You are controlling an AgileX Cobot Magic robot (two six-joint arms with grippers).
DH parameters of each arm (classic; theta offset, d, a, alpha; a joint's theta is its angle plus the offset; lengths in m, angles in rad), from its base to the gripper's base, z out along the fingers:
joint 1: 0 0.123 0 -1.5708
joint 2: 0.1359 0 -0.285 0
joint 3: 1.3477 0 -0.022 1.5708
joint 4: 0 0.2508 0 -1.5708
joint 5: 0 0 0.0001 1.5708
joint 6: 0 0.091 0 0
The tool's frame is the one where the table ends.
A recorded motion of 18 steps. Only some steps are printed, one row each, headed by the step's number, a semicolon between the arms.
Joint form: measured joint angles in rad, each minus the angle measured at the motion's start. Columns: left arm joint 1, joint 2, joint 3, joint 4, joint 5, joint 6; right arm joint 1, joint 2, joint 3, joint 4, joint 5, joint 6.
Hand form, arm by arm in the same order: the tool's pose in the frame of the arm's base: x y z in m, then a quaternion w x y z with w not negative. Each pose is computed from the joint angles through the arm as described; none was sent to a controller.
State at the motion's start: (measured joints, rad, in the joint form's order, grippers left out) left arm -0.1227 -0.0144 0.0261 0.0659 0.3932 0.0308; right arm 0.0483 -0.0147 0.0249 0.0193 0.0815 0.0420
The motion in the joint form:
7: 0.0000 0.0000 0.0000 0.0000 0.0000 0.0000; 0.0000 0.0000 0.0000 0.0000 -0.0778 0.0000
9: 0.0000 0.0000 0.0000 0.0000 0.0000 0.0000; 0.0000 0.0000 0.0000 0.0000 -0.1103 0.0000
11: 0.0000 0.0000 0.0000 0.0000 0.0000 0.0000; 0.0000 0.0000 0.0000 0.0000 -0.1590 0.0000
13: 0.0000 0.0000 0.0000 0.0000 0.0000 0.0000; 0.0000 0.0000 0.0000 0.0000 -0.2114 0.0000
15: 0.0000 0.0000 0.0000 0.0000 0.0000 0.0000; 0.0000 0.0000 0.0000 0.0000 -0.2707 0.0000
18: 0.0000 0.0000 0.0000 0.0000 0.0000 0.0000; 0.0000 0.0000 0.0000 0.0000 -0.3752 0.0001
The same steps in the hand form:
7: 0.0518 -0.0041 0.1699 0.58670 0.07928 0.80591 0.00112; 0.0562 0.0027 0.2052 0.73144 0.00440 0.68071 0.04014
9: 0.0518 -0.0041 0.1699 0.58670 0.07928 0.80591 0.00112; 0.0559 0.0027 0.2082 0.74240 0.00455 0.66872 0.04053
11: 0.0518 -0.0041 0.1699 0.58670 0.07928 0.80591 0.00112; 0.0553 0.0025 0.2126 0.75845 0.00478 0.65042 0.04109
13: 0.0518 -0.0041 0.1699 0.58670 0.07928 0.80591 0.00112; 0.0545 0.0024 0.2173 0.77522 0.00502 0.63030 0.04167
15: 0.0518 -0.0041 0.1699 0.58670 0.07928 0.80591 0.00112; 0.0532 0.0022 0.2225 0.79355 0.00528 0.60701 0.04229
18: 0.0518 -0.0041 0.1699 0.58670 0.07928 0.80591 0.00112; 0.0503 0.0019 0.2316 0.82415 0.00577 0.56468 0.04333

